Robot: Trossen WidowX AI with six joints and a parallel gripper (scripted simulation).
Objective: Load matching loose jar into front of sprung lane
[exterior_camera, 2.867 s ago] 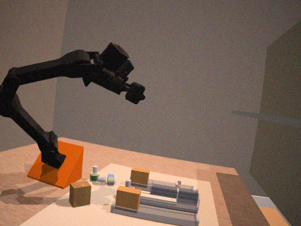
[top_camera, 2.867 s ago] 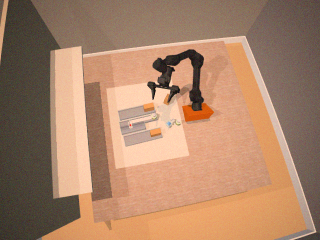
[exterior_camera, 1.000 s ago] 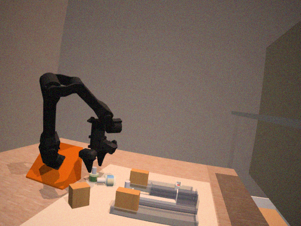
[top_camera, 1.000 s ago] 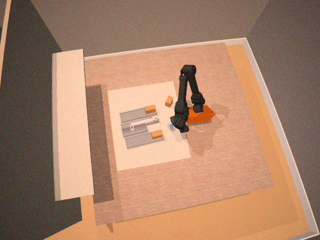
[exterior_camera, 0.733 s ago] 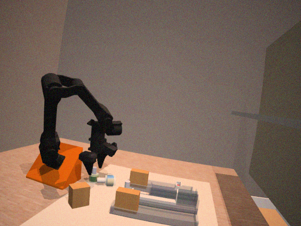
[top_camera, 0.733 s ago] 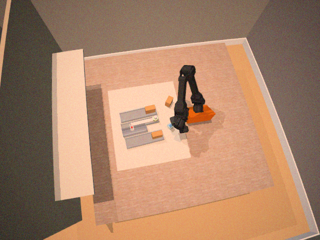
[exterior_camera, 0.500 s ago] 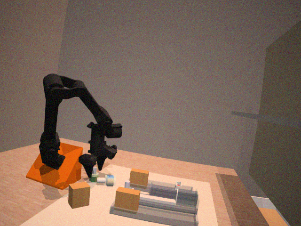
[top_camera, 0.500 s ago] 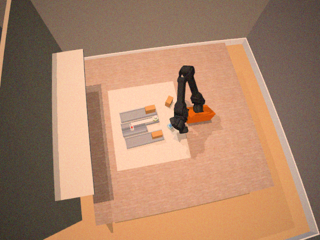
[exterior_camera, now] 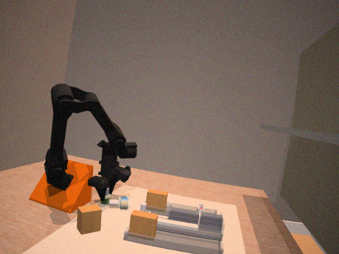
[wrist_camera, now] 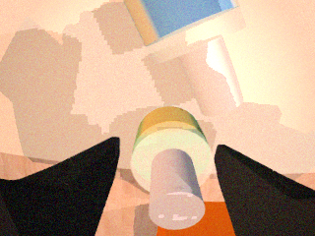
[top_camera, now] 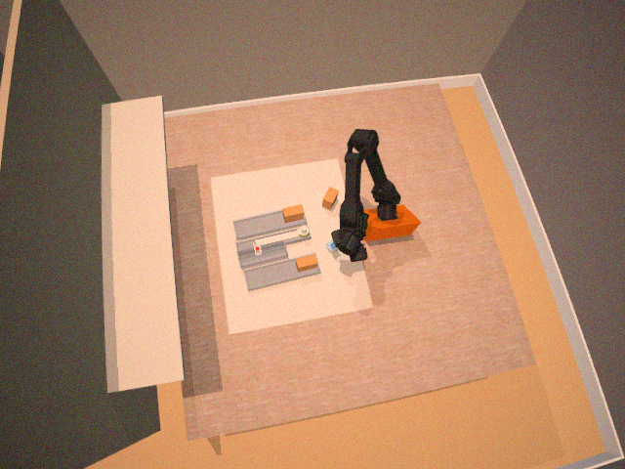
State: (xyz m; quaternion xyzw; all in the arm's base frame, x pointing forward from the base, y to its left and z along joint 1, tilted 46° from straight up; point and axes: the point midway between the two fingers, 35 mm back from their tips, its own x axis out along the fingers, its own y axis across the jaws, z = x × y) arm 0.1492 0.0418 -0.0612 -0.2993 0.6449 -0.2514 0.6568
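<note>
The pusher plate lies 28 cm ahead of my gripper tip, 2 cm to the right of it and 2 cm above it. From my gripper tip the other things lie so: red mark 35 cm ahead, 5 cm above; then grey lane 32 cm ahead, 2 cm to the right, 1 cm below; then long pale shelf 69 cm ahead, 34 cm above, 2 cm to the right.
</note>
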